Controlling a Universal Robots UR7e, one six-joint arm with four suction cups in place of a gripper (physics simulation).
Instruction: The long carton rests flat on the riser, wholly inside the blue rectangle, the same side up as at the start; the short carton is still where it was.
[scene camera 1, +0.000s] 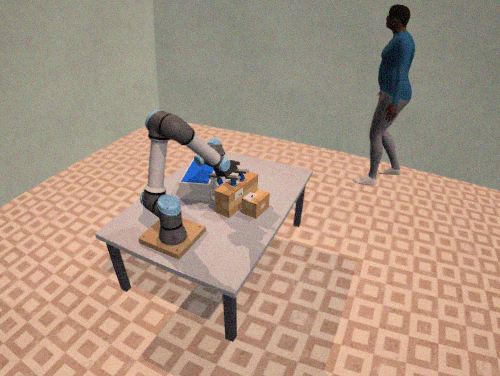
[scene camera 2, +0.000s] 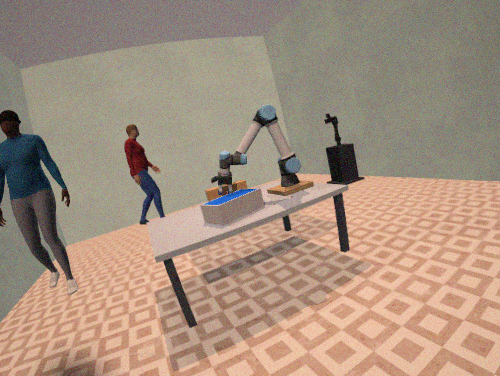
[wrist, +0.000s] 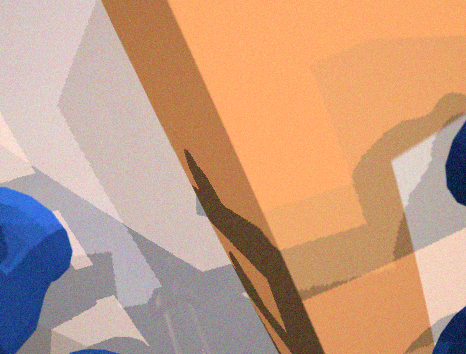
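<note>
The long carton lies flat on the table, close beside the grey riser. The riser's top bears the blue rectangle, which has nothing on it. My suction gripper sits down on the long carton's top, cups on its surface. The wrist view shows the carton's top and side very near, with a blue cup at the left edge.
The arm's base stands on a wooden plate near the table's corner. A black stand with a camera stands on the floor behind the table. One person walks by the far wall, and another person walks nearby.
</note>
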